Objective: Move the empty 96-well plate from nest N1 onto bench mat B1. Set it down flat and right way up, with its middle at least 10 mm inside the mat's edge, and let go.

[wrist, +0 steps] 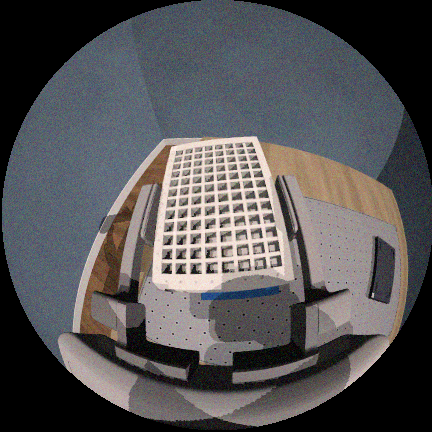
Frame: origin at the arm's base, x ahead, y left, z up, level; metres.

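Seen in the pictures: hand at its tool point: (216, 209).
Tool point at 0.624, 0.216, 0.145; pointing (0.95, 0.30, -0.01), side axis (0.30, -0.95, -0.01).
A point is followed by its place in that frame, as x, y, z.
The white 96-well plate (218, 199) @[0.636, 0.220, 0.138] is in the middle of the wrist view, its open wells facing the camera and its long sides running between the fingers. My gripper (219, 209) @[0.624, 0.216, 0.145] is shut on the plate, one finger against each long side. The plate looks level with the gripper and is held above the work surface. A blue strip (240, 294) @[0.585, 0.184, -0.031] shows just below the plate's near edge; it may be part of mat B1, and the rest is hidden under the plate. No label shows, and I cannot make out nest N1.
A grey perforated board (340, 250) @[0.698, -0.008, -0.033] lies under the plate and to the right, on a light wooden bench top (325, 172) @[0.946, -0.004, -0.046]. A dark flat rectangular object (382, 270) @[0.657, -0.173, -0.022] lies at the board's right. A white-edged dark brown wooden surface (95, 280) is at the left. Shadows fall across the board.
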